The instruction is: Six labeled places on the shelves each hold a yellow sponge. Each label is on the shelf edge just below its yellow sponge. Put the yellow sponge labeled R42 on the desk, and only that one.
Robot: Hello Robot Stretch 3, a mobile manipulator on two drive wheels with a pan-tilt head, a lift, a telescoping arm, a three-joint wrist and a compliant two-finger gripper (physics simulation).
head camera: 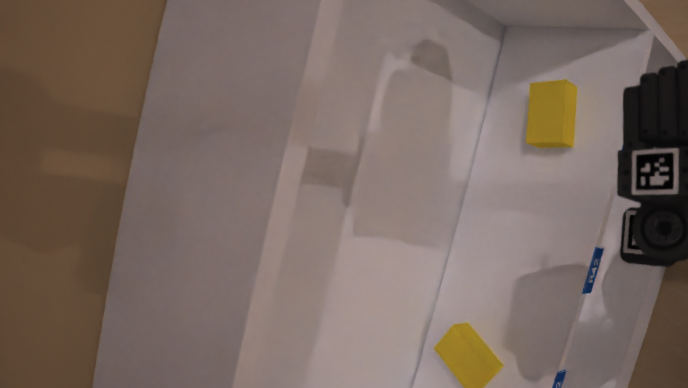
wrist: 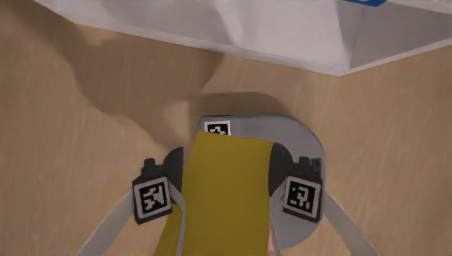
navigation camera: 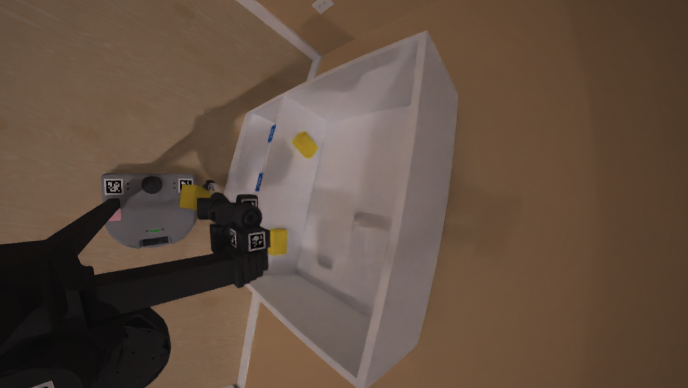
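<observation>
My gripper [navigation camera: 201, 194] [wrist: 229, 163] is shut on a yellow sponge [navigation camera: 191, 197] [wrist: 226, 200], held in front of the shelf unit, above the robot's base in the navigation and wrist views. The blue R42 label [head camera: 593, 270] [navigation camera: 258, 182] is on the shelf edge; no sponge shows on the shelf board just behind it. One yellow sponge [head camera: 549, 115] [navigation camera: 278, 242] stands on that shelf to one side, and another yellow sponge [head camera: 468, 355] [navigation camera: 305, 145] lies turned on the other side. In the head view the fingers and held sponge do not show. The desk does not show.
The white shelf unit [head camera: 200, 200] [navigation camera: 434, 190] [wrist: 200, 42] stands against the brown wall [navigation camera: 550, 200]. Another blue label [head camera: 559, 380] [navigation camera: 271, 133] is on the shelf edge. The grey robot base [navigation camera: 150, 215] [wrist: 300, 137] is on the wooden floor [navigation camera: 125, 90] [wrist: 55, 150].
</observation>
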